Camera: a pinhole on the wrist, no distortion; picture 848 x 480 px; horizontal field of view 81.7 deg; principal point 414.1 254.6 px. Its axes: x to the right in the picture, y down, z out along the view. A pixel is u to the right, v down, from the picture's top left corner.
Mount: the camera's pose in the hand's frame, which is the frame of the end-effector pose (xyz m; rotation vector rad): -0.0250 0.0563 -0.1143 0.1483 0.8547 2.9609
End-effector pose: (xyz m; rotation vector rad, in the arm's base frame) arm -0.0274 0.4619 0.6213 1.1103 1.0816 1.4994
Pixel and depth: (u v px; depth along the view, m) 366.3 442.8 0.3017
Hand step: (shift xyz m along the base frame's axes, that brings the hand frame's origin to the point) 0.1687 0.0366 0.1562
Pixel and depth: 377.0 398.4 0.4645
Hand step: 0.2970 0.0643 0.2548
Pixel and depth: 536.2 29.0 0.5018
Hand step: 0.1080 -0.1506 0.5374
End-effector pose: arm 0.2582 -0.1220 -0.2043 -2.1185 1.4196 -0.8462
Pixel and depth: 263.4 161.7 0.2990
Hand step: -0.0676 -0.1838 -0.2159
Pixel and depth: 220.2 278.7 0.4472
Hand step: 0.0695 -0.2721 -0.3095
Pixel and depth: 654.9 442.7 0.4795
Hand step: 0.1125 0.1458 -0.4537
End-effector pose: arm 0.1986 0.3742 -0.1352 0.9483 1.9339 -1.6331
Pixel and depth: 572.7 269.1 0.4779
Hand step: 0.2821 -0.3057 -0.1830
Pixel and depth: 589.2 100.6 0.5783
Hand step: 0.4711 -0.2824 -0.3048
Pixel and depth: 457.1 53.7 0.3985
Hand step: 0.2942 -0.1072 -0.2950
